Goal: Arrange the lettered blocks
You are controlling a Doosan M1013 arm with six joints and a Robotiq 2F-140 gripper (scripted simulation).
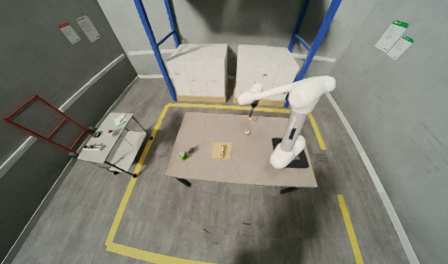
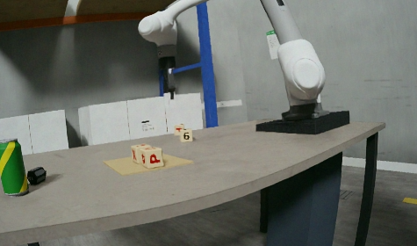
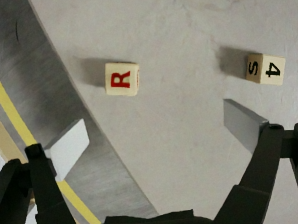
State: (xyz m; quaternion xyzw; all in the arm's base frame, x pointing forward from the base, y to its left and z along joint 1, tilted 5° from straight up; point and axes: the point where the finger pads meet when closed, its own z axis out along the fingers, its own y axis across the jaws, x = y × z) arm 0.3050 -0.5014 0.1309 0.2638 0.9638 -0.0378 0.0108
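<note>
Now: the block 5 cm behind my hand, 1 cm to the right of it and 11 cm below it. From my hand the other things lie so: tan mat 40 cm ahead, 36 cm to the left, 13 cm below; then small black object 73 cm ahead, 32 cm to the left, 12 cm below; then yellow can 81 cm ahead, 40 cm to the left, 7 cm below.
</note>
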